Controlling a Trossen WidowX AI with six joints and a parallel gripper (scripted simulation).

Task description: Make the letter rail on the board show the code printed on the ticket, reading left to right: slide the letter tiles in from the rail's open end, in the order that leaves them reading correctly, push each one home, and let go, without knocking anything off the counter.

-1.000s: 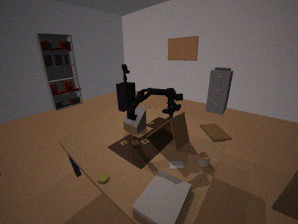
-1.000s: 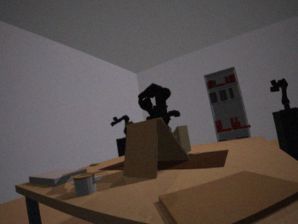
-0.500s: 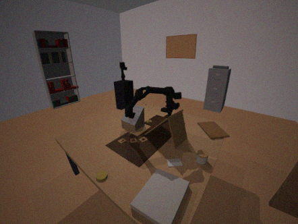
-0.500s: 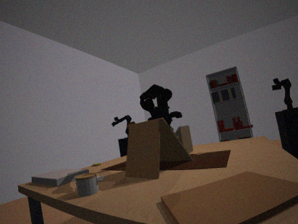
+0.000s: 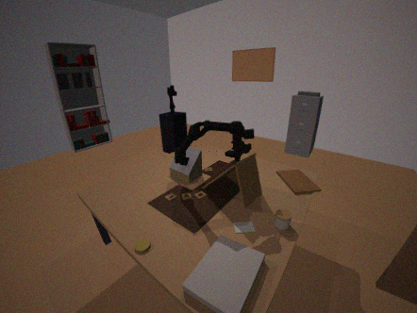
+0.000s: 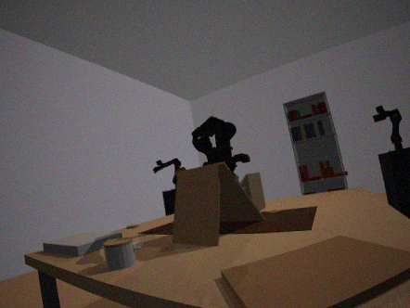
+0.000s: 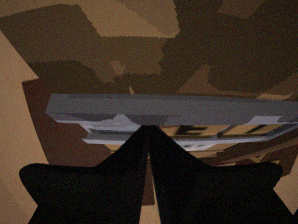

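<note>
My gripper tip is 210 mm past the tile marked v, 280 mm to the left of it and 170 mm above it. From my gripper tip the other things lie so: tile marked e: 10 mm behind, 30 mm to the right; white ticket: 70 mm behind, 50 mm to the right, 70 mm below; tile marked t: 20 mm behind, 100 mm to the right.
</note>
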